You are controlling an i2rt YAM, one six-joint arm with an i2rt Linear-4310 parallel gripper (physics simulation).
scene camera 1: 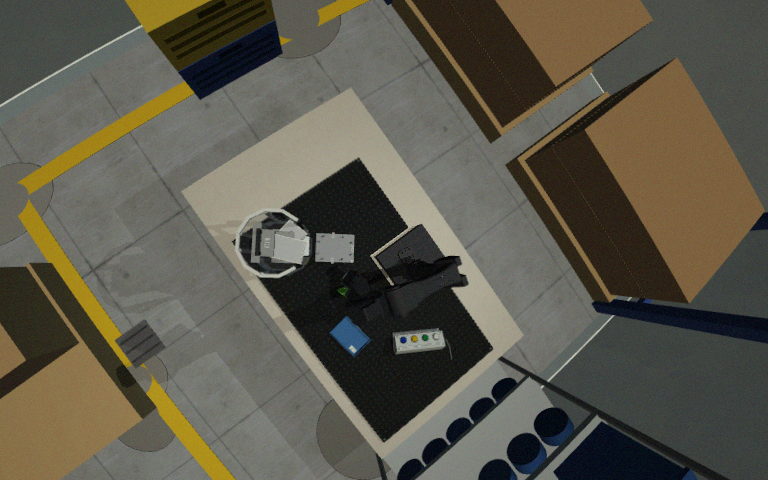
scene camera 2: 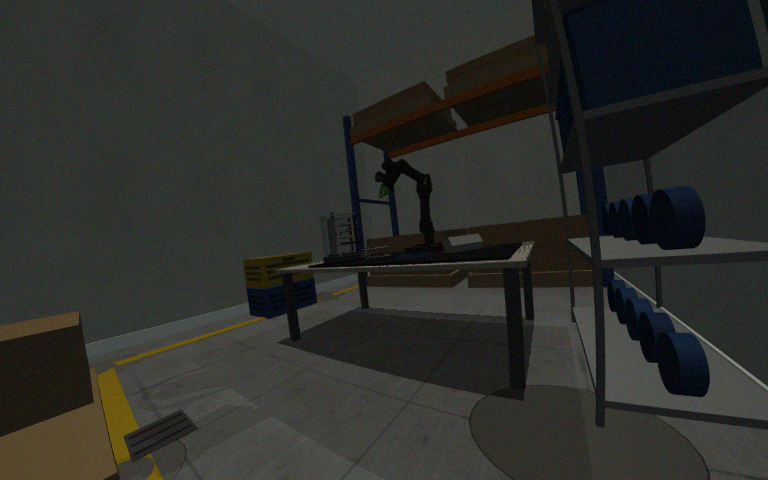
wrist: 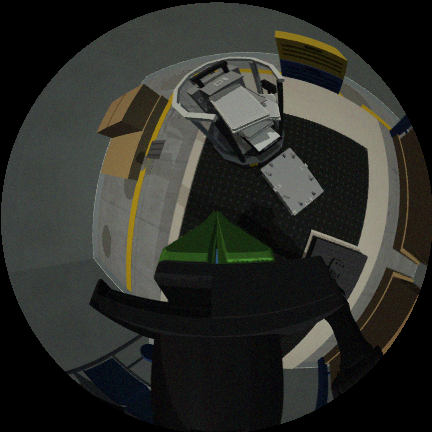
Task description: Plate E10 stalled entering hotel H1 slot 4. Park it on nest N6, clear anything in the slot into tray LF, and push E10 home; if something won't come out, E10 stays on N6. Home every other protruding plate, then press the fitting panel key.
In view: a round plate rack [wrist: 190,96].
